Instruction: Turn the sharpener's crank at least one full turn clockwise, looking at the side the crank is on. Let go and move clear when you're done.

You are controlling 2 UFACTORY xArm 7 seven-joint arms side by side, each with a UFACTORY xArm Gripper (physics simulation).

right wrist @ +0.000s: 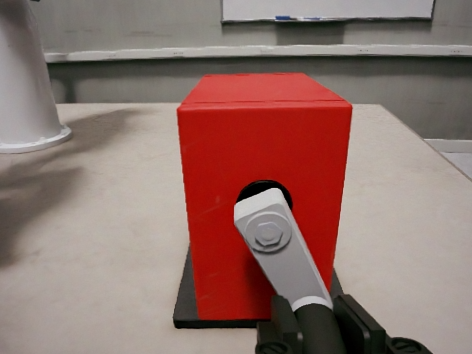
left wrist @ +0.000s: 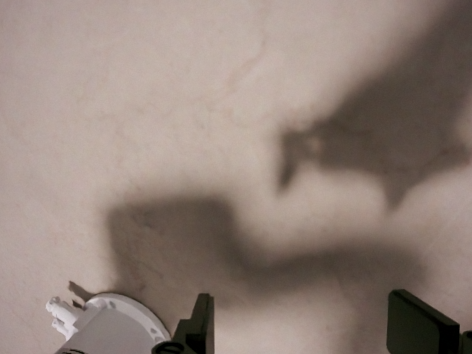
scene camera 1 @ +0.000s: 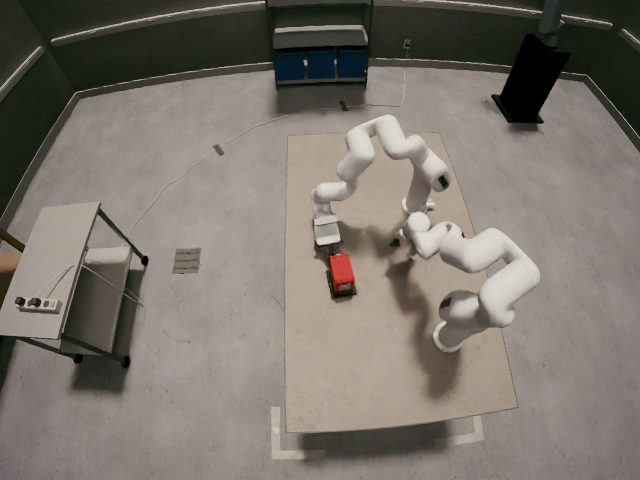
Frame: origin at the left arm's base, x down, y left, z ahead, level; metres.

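Seen in the pictures: left gripper, fingertip midpoint: [left wrist: 301, 322]; right gripper, fingertip midpoint: [right wrist: 309, 326]; left arm's base, link origin: [right wrist: 33, 141] [scene camera 1: 448, 336]; right arm's base, link origin: [left wrist: 126, 335] [scene camera 1: 414, 205].
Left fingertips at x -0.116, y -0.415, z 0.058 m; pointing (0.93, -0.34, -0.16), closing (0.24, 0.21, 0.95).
Note:
Offsets run from my left fingertips to a thing's middle. "pt": to the spot under its first point. Level surfaces: height alone.
The red sharpener {pt dz +0.292, dx -0.012, dy +0.071 m} [scene camera 1: 341, 268] [right wrist: 265, 145] stands upright on its dark base on the table. Its grey crank arm [right wrist: 292, 265] slants down and a little to the right from the hub in the right wrist view. My right gripper [scene camera 1: 330, 252] [right wrist: 309, 326] is shut on the crank's black handle {pt dz +0.303, dx +0.067, dy -0.032 m} [right wrist: 321, 332], with one finger on each side of it; the handle's far end is cut off by the view's edge. My left gripper [scene camera 1: 403, 246] [left wrist: 301, 322] is open and empty above the table, well to the side of the sharpener.
The tan table top {dx +0.116 m} [scene camera 1: 330, 382] bears both arms' bases. The right arm's base [left wrist: 117, 325] shows in the left wrist view, the left arm's base [right wrist: 30, 140] in the right wrist view. A grey cart [scene camera 1: 56, 248] with a power strip [scene camera 1: 41, 304] stands apart at the left.

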